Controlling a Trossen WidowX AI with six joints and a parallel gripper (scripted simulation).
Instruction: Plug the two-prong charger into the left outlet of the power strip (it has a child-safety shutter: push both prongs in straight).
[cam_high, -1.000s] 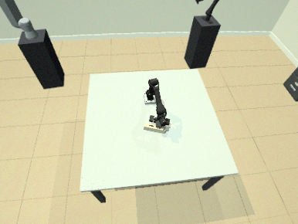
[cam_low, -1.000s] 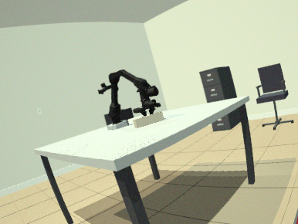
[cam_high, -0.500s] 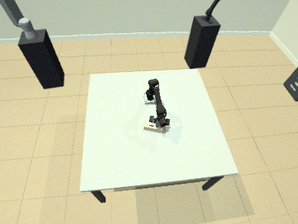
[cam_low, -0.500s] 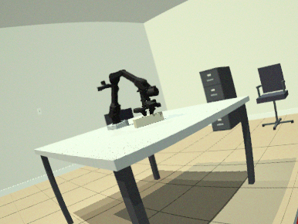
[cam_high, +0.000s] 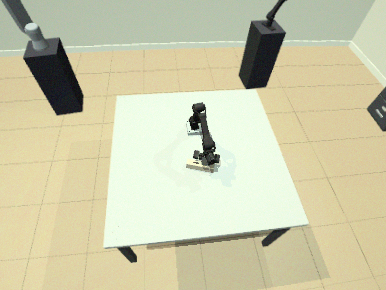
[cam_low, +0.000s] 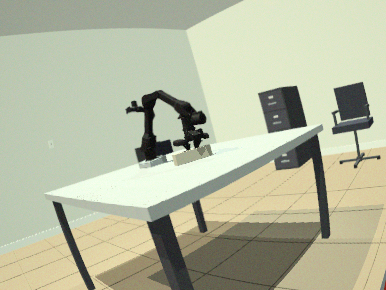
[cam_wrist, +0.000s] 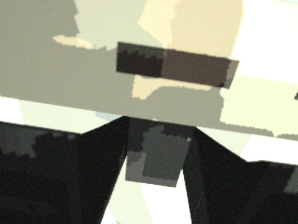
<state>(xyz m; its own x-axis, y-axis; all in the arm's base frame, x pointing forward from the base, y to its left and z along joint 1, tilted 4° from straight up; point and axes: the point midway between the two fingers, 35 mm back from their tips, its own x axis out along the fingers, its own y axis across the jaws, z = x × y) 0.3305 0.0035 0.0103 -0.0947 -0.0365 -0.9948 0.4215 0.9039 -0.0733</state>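
The black two-prong charger is 2 cm ahead of my gripper tip, 1 cm to the right of it and 1 cm above it.
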